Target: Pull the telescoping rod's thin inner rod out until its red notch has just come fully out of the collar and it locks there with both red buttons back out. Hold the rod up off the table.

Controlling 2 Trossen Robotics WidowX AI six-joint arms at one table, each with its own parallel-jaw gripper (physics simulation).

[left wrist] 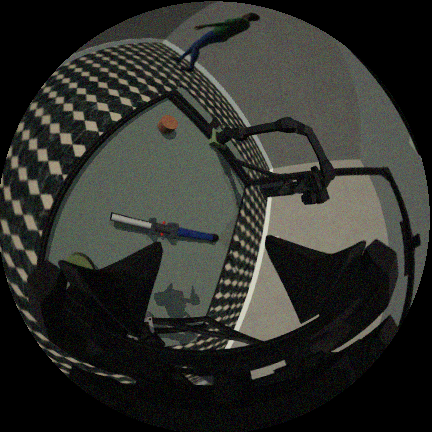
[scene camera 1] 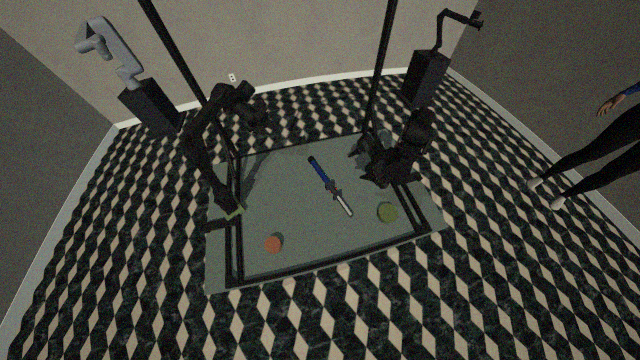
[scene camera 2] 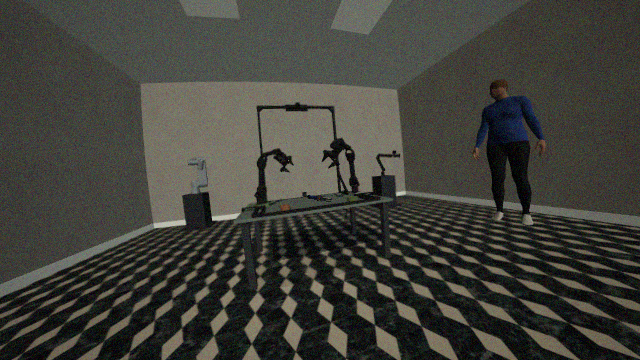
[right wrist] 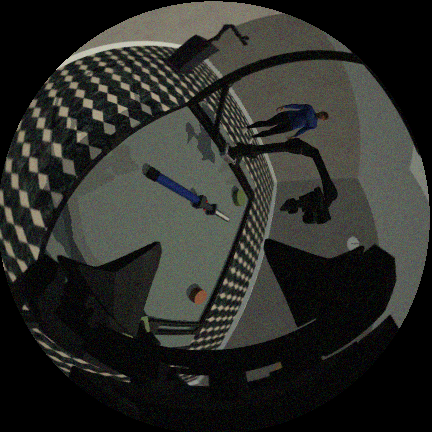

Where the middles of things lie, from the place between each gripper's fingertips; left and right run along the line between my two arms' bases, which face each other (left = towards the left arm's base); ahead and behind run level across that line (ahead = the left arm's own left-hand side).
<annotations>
The telescoping rod (left wrist: pixel 171 229) is 30 cm below my right hand, 21 cm to the left of it and 14 cm ahead of it.
My left hand is 13 cm past the telescoping rod, 6 cm to the left of it and 30 cm above it.
</annotations>
